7 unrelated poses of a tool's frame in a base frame.
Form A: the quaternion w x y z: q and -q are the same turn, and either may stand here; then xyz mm.
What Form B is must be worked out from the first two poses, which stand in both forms.
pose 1, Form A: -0.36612 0.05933 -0.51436 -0.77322 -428.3 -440.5 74.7
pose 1, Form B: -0.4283 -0.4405 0.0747 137.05 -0.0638 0.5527 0.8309
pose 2, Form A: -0.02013 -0.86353 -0.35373 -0.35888 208.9 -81.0 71.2
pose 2, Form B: 0.2089 -0.0810 0.0712 177.69 0.8637 0.3538 0.3590
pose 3, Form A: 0.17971 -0.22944 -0.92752 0.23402 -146.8 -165.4 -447.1
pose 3, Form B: -0.1468 -0.1654 -0.4471 159.29 -0.2332 -0.9429 0.2379
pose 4, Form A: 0.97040 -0.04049 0.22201 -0.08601 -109.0 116.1 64.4
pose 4, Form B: -0.1090 0.1161 0.0644 27.95 -0.1677 0.9193 -0.3561
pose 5, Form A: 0.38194 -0.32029 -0.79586 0.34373 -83.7 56.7 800.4
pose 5, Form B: -0.0837 0.0567 0.8004 135.09 -0.3466 -0.8611 0.3719
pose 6, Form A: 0.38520 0.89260 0.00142 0.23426 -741.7 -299.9 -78.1
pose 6, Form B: -0.7417 -0.2999 -0.0781 134.69 0.9672 0.0015 0.2538
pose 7, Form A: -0.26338 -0.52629 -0.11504 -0.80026 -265.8 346.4 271.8
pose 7, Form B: -0.2658 0.3464 0.2718 149.46 0.5456 0.1193 0.8295
